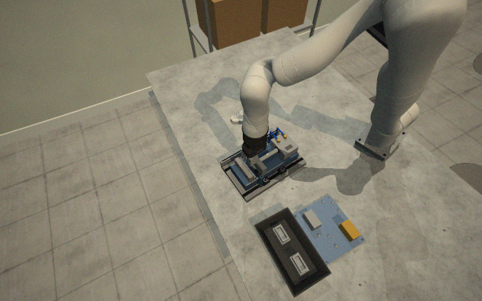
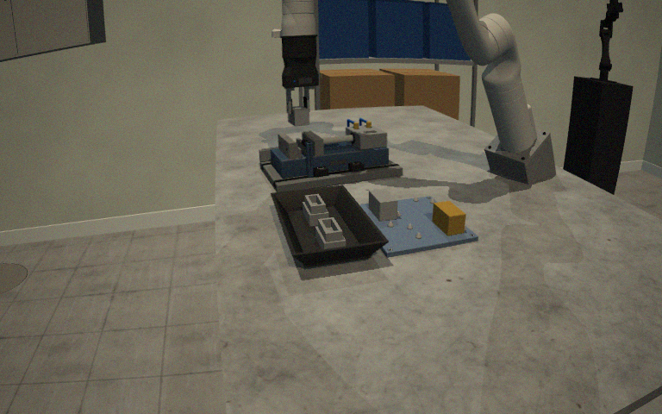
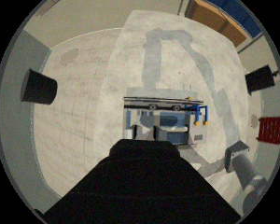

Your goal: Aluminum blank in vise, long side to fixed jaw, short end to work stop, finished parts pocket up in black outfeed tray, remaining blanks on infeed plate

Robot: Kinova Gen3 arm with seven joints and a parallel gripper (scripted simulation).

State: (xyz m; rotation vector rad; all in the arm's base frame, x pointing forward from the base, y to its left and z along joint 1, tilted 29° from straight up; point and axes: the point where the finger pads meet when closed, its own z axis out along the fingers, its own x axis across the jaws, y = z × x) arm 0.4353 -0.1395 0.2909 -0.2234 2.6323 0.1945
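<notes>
Now: hand 90 mm above the fixed jaw, 30 mm short of it and 10 mm to the right of it. Also, from my hand: gray blank 260 mm to the left, 140 mm below, 130 mm behind; vise 130 mm below, 70 mm behind, 10 mm to the right; infeed plate 300 mm to the left, 180 mm behind, 170 mm below.
</notes>
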